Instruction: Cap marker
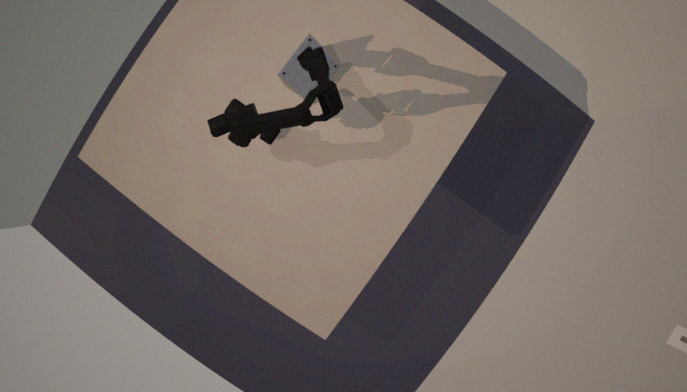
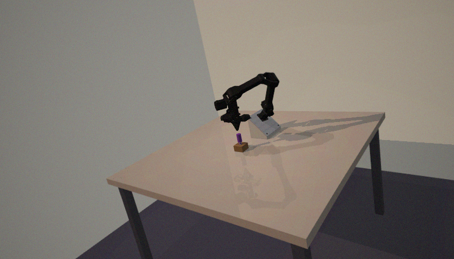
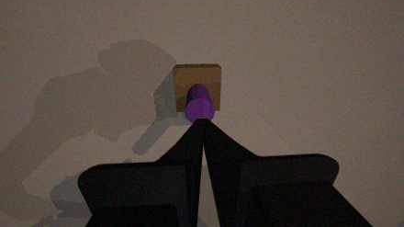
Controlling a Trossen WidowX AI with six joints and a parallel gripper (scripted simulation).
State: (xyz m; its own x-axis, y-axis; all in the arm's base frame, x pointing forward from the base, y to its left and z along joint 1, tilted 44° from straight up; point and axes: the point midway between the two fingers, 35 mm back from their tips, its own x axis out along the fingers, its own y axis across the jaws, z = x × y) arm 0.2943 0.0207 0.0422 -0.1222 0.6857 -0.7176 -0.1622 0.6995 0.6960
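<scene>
The purple cap lies 50 mm below my gripper tip. The rest, counted from my gripper tip: brown holder block 110 mm below.
</scene>
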